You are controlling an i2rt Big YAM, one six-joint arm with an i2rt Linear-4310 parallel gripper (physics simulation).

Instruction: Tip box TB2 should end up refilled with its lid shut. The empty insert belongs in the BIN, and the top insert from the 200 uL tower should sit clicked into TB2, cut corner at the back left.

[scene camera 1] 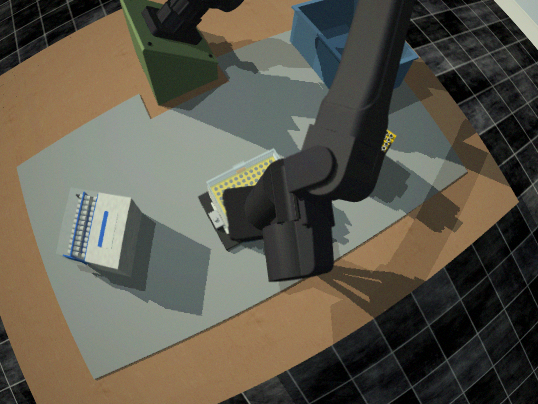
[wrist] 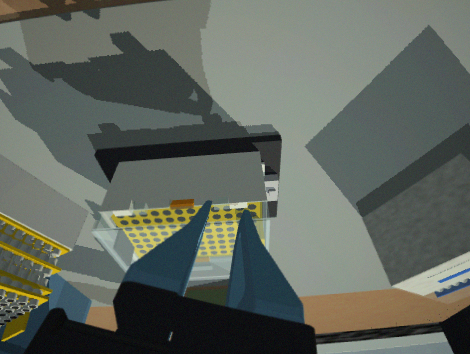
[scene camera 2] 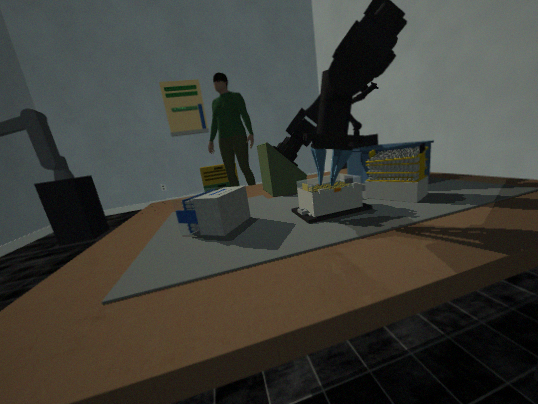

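Note:
Tip box TB2 (scene camera 1: 215, 216) (scene camera 2: 330, 200) (wrist: 181, 178) is white and stands on a black base plate (scene camera 1: 207, 205) (wrist: 170, 146) in the middle of the grey mat. Its yellow insert (scene camera 1: 244, 177) (wrist: 158, 228) shows rows of empty holes, with a clear lid pane (wrist: 109, 244) around it. My gripper (scene camera 2: 327, 179) (wrist: 226, 211) hangs just over the insert's edge near an orange tab (wrist: 181, 203). Its blue fingers stand close together with nothing between them. The arm hides it in scene camera 1. The 200 uL tower (scene camera 1: 388, 139) (scene camera 2: 395, 167) (wrist: 21, 247) stands to the right.
The blue BIN (scene camera 1: 312, 30) (scene camera 2: 393, 145) stands behind the tower. A second tip box (scene camera 1: 101, 228) (scene camera 2: 219, 208) (wrist: 437, 279) with blue trim lies at the mat's left. The green arm base (scene camera 1: 178, 65) (scene camera 2: 275, 174) is at the back. A person (scene camera 2: 230, 126) stands behind the table.

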